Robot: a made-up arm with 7 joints. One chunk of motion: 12 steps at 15 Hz.
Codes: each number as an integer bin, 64 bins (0 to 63) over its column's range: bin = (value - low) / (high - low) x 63, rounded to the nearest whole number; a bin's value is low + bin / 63 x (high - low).
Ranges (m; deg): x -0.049..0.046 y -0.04..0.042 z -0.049..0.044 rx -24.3..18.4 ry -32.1..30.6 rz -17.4..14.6
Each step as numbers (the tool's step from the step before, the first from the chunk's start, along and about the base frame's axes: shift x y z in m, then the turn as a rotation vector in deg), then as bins.
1 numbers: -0.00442 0.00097 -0.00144 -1.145 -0.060 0.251
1 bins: 30 31 32 34 32 35
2 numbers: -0.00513 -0.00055 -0.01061 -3.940 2.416 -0.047
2 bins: 29 30 26 30 35 34
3 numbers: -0.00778 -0.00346 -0.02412 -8.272 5.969 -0.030
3 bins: 27 28 17 24 38 34
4 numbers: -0.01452 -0.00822 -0.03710 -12.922 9.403 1.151
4 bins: 23 24 8 17 42 37
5 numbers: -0.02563 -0.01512 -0.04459 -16.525 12.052 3.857
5 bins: 15 19 3 11 44 42
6 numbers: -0.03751 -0.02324 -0.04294 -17.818 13.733 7.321
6 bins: 8 13 4 10 46 49
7 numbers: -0.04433 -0.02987 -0.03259 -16.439 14.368 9.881
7 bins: 3 8 11 12 47 54
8 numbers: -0.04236 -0.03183 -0.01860 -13.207 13.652 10.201
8 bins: 4 6 21 16 46 54
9 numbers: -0.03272 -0.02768 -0.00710 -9.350 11.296 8.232
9 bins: 11 9 28 22 44 50
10 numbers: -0.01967 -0.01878 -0.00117 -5.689 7.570 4.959
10 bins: 19 16 32 27 40 44
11 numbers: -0.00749 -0.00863 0.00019 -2.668 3.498 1.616
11 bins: 28 24 33 32 36 37
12 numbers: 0.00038 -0.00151 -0.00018 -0.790 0.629 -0.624
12 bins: 33 30 33 35 33 33
